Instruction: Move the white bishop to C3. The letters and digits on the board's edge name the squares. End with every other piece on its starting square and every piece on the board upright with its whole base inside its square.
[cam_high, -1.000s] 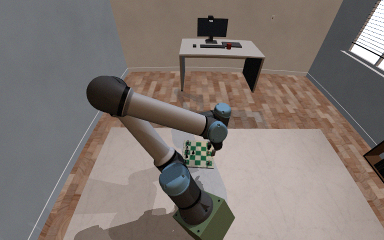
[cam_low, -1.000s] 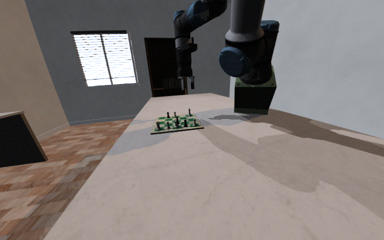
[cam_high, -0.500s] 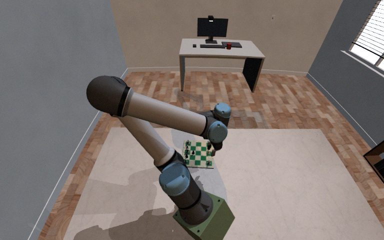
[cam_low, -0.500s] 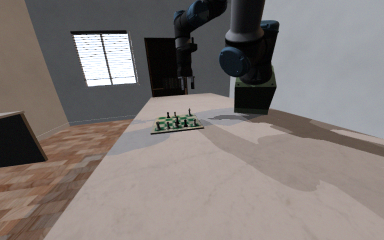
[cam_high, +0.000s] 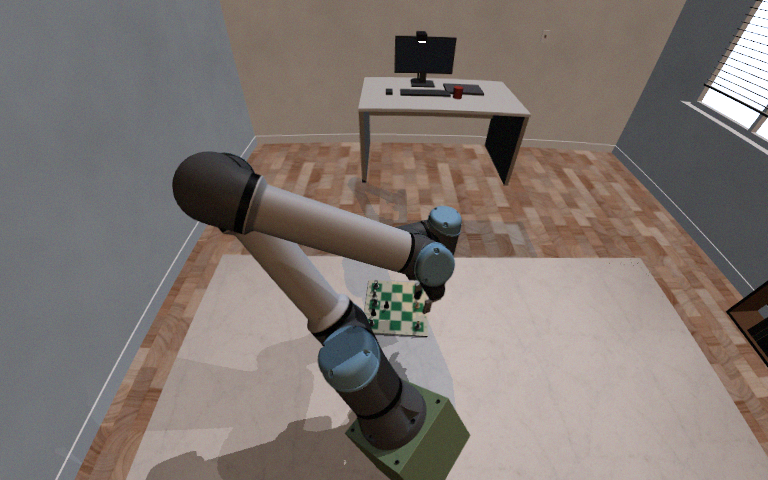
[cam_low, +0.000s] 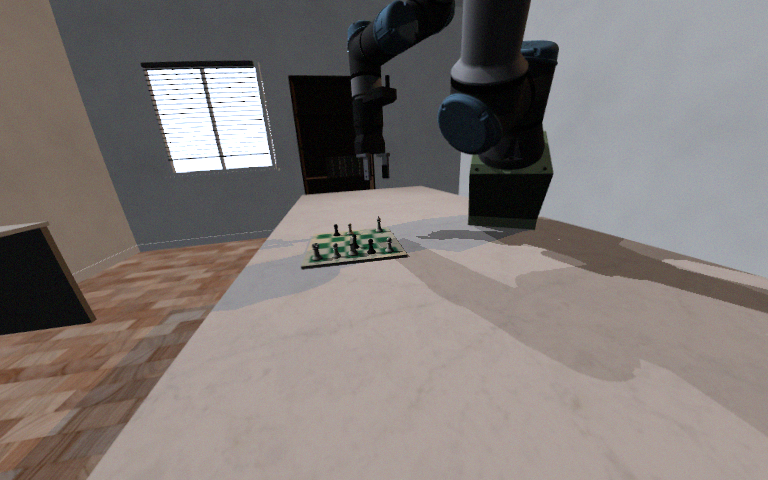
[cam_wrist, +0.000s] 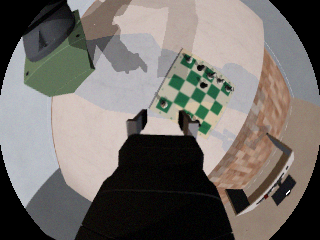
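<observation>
Right now the pale piece is 140 mm below my hand. The rest, counted from my hand: green-and-white chessboard (90 mm ahead, 60 mm to the left, 160 mm below).
</observation>
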